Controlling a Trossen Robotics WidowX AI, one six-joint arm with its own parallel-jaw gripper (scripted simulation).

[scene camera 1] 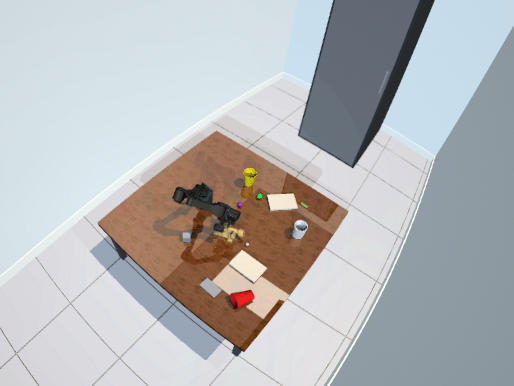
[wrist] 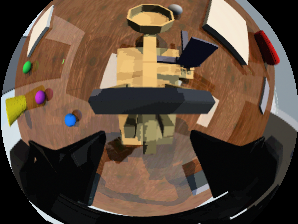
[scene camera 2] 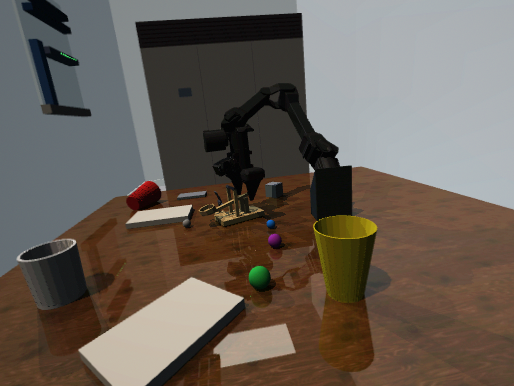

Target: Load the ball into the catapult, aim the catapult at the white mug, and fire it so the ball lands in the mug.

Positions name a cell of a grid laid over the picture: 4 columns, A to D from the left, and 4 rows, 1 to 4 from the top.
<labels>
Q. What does my gripper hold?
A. Nothing.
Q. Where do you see a yellow cup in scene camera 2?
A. At C3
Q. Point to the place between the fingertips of my gripper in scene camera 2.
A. B3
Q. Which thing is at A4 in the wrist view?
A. My gripper.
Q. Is my gripper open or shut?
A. Open.
</labels>
